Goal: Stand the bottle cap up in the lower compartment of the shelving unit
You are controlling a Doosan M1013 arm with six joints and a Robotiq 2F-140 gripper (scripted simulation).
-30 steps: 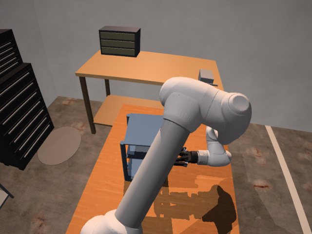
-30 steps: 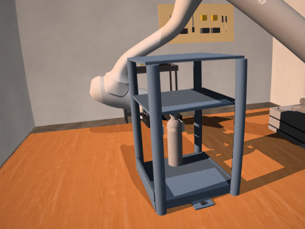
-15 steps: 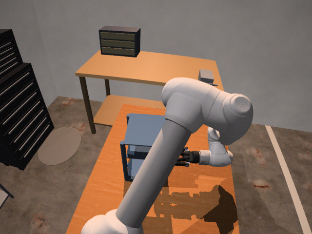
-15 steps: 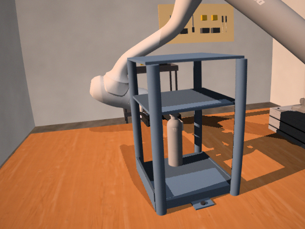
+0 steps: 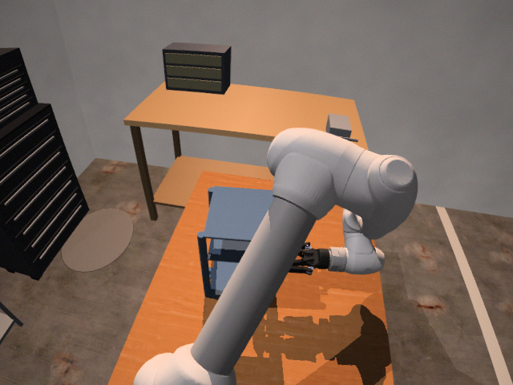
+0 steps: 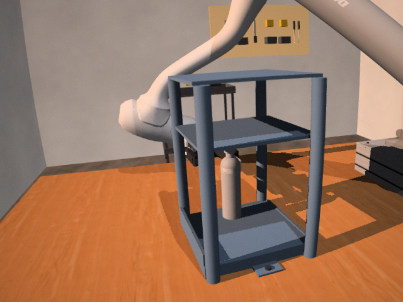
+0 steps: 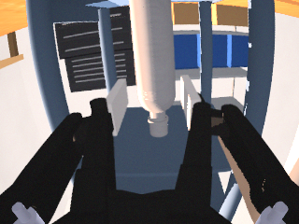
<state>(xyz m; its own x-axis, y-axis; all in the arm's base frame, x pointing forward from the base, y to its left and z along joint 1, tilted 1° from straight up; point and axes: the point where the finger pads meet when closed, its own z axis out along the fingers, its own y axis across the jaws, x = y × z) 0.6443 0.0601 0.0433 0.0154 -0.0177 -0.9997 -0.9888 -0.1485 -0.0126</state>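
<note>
Now: the grey bottle 1 cm behind my hand and 5 cm to the left of it. Round my hand: shelving unit: 2 cm behind, 11 cm to the left, 4 cm above.
</note>
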